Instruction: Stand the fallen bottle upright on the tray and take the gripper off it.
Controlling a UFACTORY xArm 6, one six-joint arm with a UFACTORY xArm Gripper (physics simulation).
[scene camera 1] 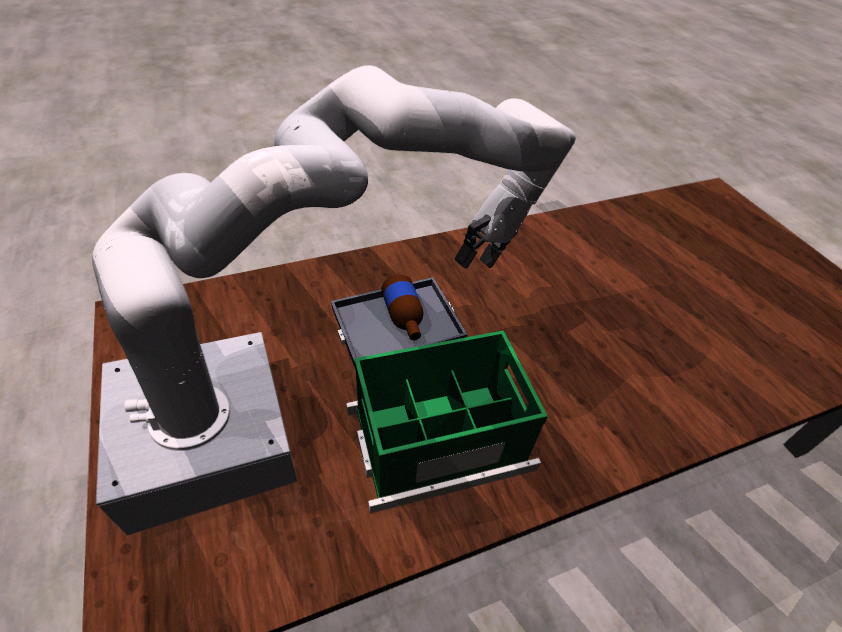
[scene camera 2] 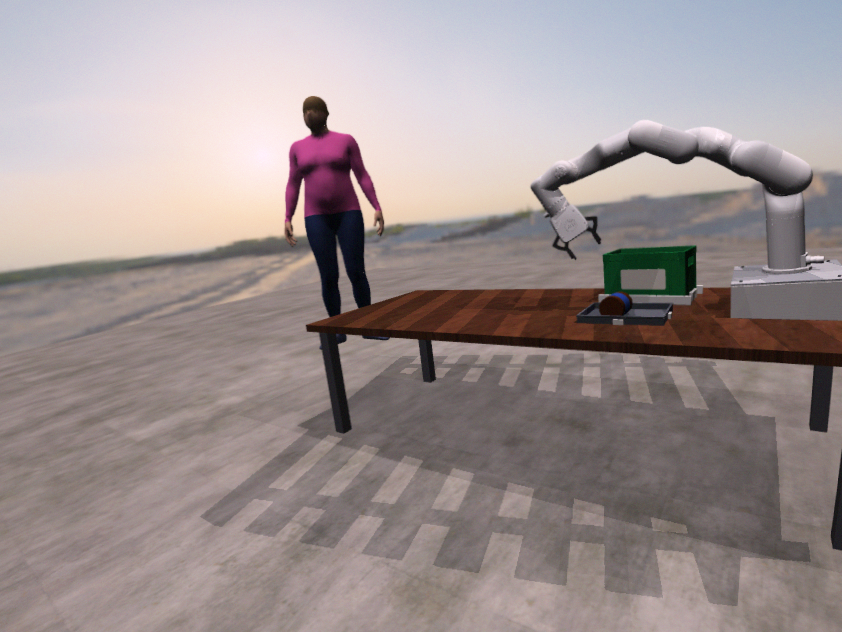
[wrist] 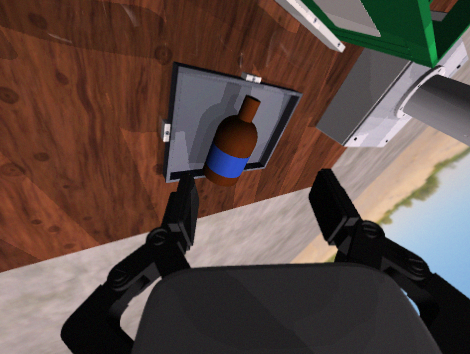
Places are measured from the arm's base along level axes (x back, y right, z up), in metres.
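Pixels of known places: gripper, fingertip midpoint: (scene camera 1: 473, 264) (scene camera 2: 587, 251) (wrist: 254, 184); arm's base, link origin: (scene camera 1: 190, 417) (scene camera 2: 786, 269) (wrist: 416, 92).
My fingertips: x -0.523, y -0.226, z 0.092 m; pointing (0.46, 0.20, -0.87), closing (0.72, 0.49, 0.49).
Note:
Ahead of a thing's pixels: the offset from my fingertips to its top centre. Level surfaces: height alone.
A brown bottle {dz -0.125, dx +0.122, dy -0.042 m} (scene camera 1: 403, 304) (scene camera 2: 615, 304) (wrist: 232, 150) with a blue band lies on its side on the grey tray (scene camera 1: 367, 336) (scene camera 2: 646, 314) (wrist: 192, 105). In scene camera 1 its neck points toward the green crate, and its base is at the tray's far rim. My gripper (scene camera 1: 479, 261) (scene camera 2: 587, 250) (wrist: 254, 184) is open and empty. It hangs above the table, higher than the bottle and apart from it, to the right of the tray in scene camera 1. In the wrist view the bottle shows beyond the fingertips, nearer the left finger.
A green crate {dz -0.029, dx +0.100, dy +0.259 m} (scene camera 1: 452, 435) (scene camera 2: 649, 261) (wrist: 405, 35) with compartments stands right beside the tray, with white rails {dz -0.174, dx +0.088, dy +0.358 m} (scene camera 1: 455, 484) along its base. The arm's base plate (scene camera 1: 238, 448) (scene camera 2: 782, 295) is on the wooden table {dz -0.204 m} (scene camera 1: 612, 272) (scene camera 2: 476, 316). A person (scene camera 2: 331, 176) in a pink top stands beyond the table.

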